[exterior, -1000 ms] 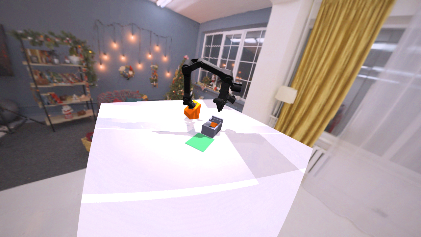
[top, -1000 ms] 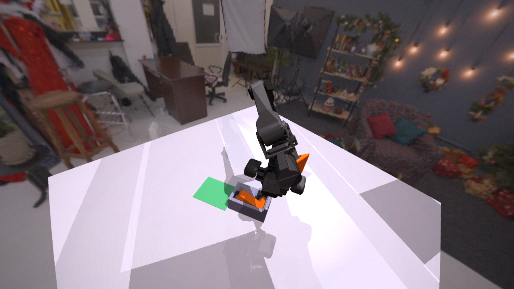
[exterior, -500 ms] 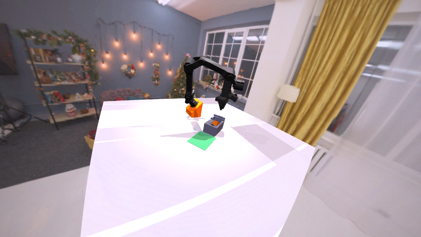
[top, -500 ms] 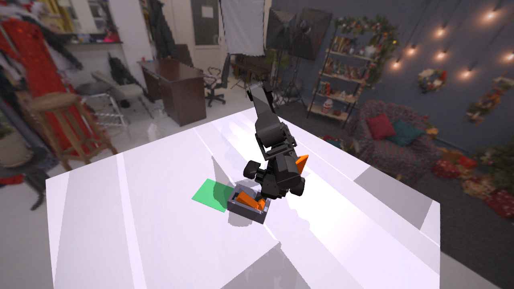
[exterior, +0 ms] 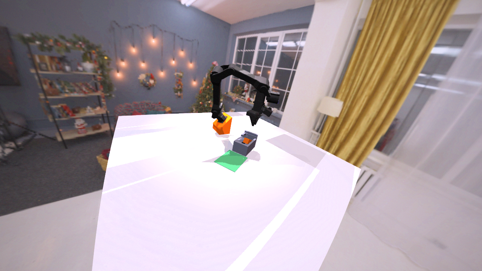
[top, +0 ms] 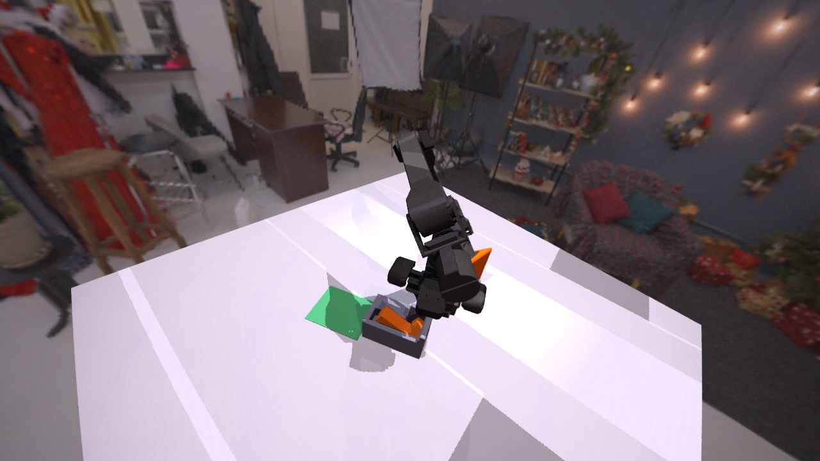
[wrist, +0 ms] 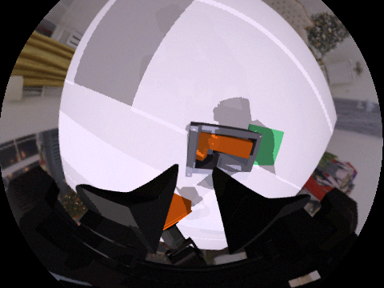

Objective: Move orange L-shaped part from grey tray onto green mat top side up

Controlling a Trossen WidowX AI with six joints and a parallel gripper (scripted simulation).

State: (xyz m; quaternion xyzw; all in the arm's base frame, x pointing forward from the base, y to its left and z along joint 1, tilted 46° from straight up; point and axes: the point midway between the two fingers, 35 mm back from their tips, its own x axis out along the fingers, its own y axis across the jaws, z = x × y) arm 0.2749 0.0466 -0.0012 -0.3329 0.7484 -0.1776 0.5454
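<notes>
Now: gripper tip 1 cm short of the orange L-shaped part, 4 cm to the left of it and 10 cm above it. Round my gripper tip: green mat 6 cm ahead, 21 cm to the right, 16 cm below.
</notes>
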